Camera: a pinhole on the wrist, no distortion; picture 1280 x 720 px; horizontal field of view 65.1 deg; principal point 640.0 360.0 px. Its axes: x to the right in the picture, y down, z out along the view. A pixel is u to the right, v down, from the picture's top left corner.
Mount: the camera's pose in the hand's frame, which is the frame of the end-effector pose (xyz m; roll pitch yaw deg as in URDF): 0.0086 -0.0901 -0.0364 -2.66 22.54 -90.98
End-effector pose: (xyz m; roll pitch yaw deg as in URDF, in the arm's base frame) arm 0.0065 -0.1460 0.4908 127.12 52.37 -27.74
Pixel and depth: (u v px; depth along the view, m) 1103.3 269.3 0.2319
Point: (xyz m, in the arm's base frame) -0.1825 0.0192 0.3086
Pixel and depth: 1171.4 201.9 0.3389
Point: -0.2858 0.0820 0.2526
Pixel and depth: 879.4 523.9 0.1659
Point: -0.1036 -0.0487 0.3282
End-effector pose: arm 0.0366 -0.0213 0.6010 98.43 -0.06 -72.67
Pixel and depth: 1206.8 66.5 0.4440
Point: -0.1932 0.0190 0.0725
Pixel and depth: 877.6 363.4 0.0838
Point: 0.0284 -0.0365 0.4571
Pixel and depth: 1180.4 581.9 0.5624
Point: -0.1772 -0.2465 -0.0311
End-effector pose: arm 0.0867 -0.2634 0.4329 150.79 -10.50 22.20
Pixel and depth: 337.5 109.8 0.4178
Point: 0.1168 -0.3366 0.0097
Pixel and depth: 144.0 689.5 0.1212
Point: 0.1480 -0.2128 0.3208
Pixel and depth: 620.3 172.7 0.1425
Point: 0.0726 -0.1864 0.2789
